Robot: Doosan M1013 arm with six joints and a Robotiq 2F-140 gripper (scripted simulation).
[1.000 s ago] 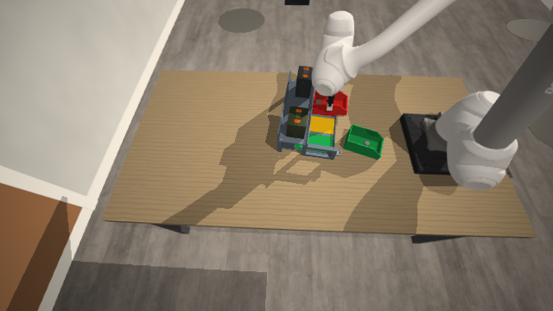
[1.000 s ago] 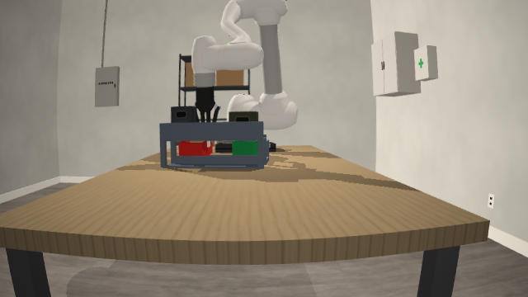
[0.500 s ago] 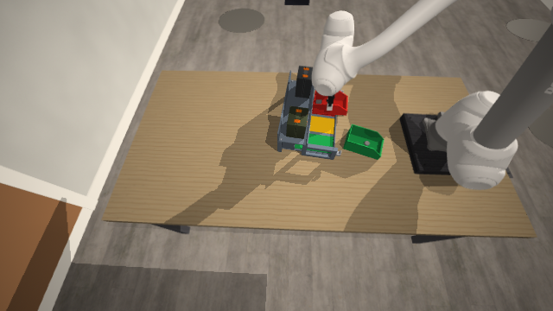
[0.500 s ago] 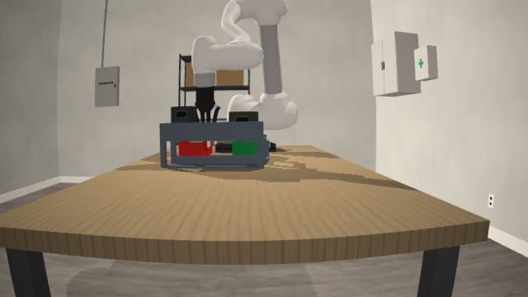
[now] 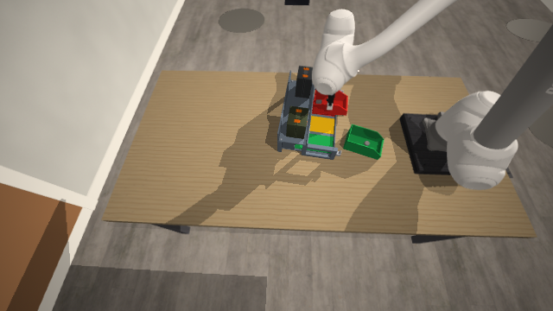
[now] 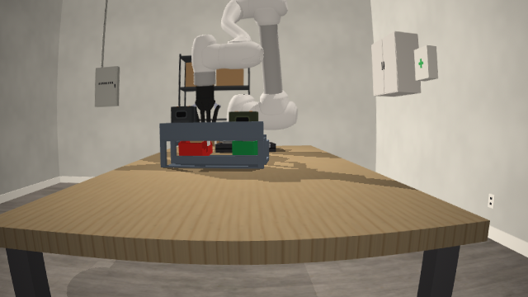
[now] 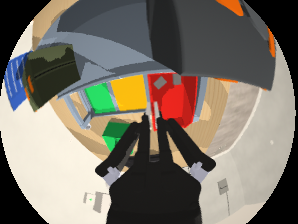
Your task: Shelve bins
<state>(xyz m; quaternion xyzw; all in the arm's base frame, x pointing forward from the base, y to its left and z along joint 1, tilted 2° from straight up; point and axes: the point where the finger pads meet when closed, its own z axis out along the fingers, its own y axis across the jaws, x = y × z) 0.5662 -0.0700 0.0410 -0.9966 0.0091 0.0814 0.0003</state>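
Now: hand 50 mm to the left of the red bin, 40 mm above it and 10 mm past it. From my hand the other things lie so: green bin: 180 mm behind, 160 mm to the left, 60 mm below.
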